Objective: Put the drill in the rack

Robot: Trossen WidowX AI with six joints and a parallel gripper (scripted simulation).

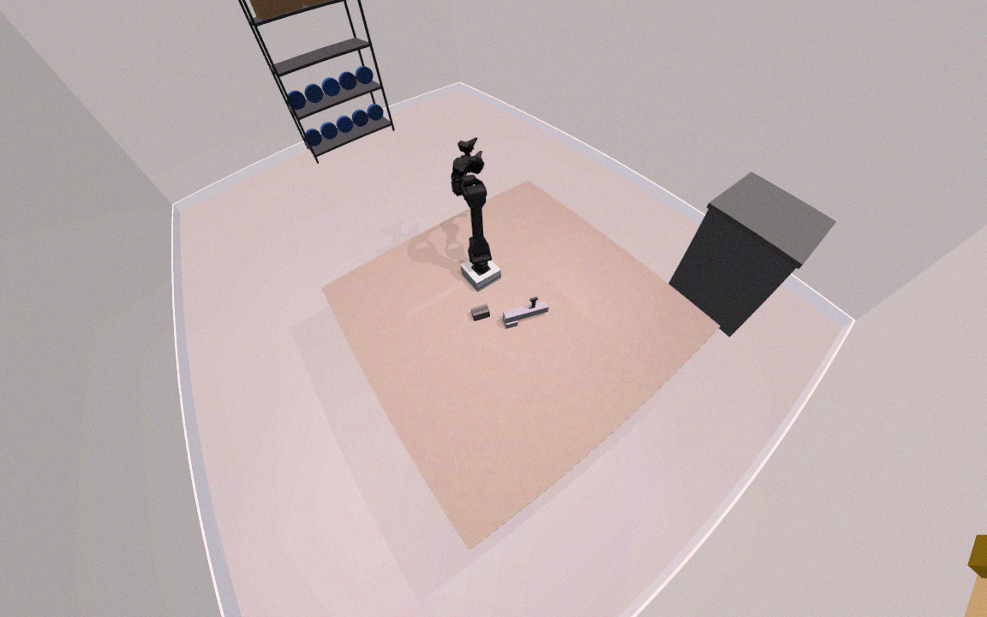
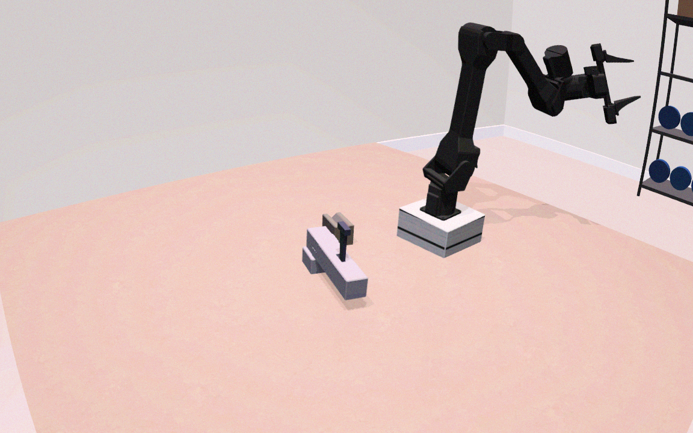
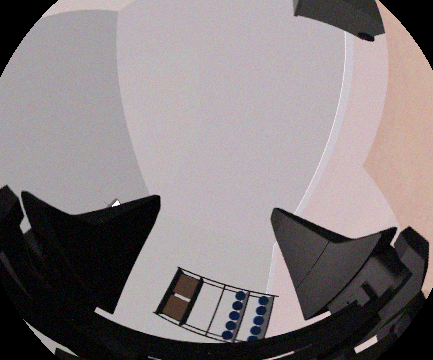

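The dark key lies 660 mm ahead of my gripper tip, 310 mm below it and 250 mm to the right of it. From my gripper tip the other things lie so: drill: 640 mm ahead, 360 mm below, 310 mm to the right; then dark rack: 520 mm ahead, 420 mm to the right, 380 mm below.
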